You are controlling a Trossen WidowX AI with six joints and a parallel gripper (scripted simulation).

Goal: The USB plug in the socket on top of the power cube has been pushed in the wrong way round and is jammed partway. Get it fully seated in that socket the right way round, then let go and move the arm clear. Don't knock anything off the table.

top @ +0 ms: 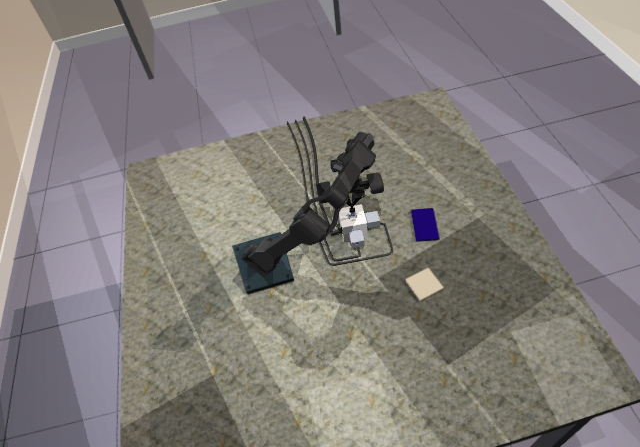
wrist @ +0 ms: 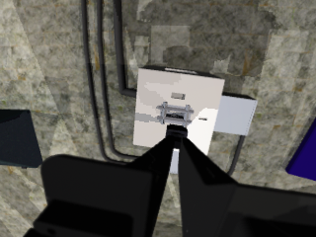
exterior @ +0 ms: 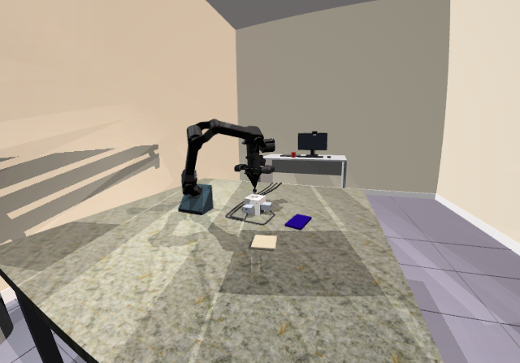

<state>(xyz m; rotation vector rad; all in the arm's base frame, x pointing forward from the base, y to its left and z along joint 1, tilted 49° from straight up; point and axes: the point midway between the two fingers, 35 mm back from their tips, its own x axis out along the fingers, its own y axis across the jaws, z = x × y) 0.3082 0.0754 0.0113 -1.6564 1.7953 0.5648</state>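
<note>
The USB socket lies 6 cm below my gripper tip. Round my gripper tip: dark blue flat block: 22 cm ahead, 12 cm below, 6 cm to the right; dark USB plug: 2 cm below; beige flat block: 26 cm to the right, 12 cm below, 12 cm ahead.
</note>
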